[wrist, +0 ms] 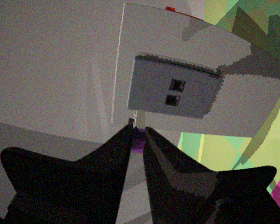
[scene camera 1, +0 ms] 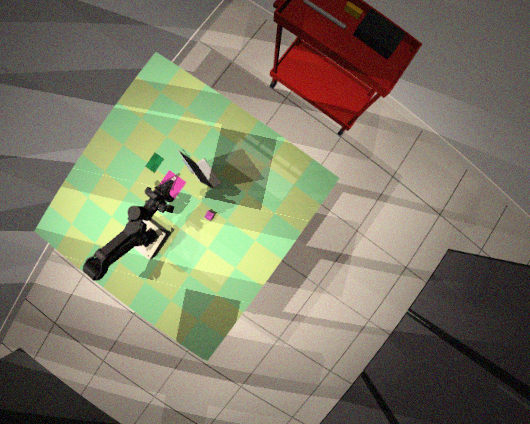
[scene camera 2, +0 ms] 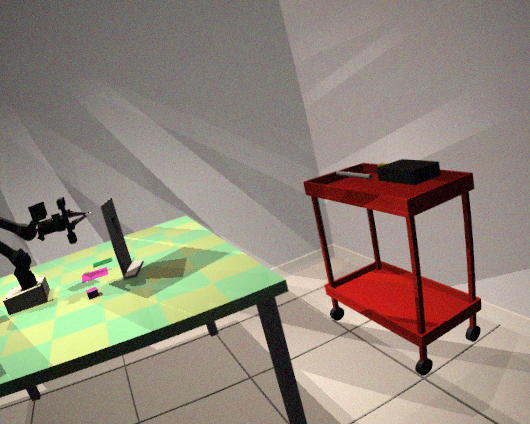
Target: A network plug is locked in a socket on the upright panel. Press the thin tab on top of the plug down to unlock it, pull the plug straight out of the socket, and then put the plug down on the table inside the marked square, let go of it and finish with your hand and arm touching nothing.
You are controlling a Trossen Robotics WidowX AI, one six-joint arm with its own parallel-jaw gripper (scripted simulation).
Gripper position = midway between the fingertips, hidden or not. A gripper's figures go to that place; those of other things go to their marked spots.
Labels:
My gripper point(wrist: 137, 131): 10 cm from the lens. An upright panel point(wrist: 190, 76): 18 cm from the lens.

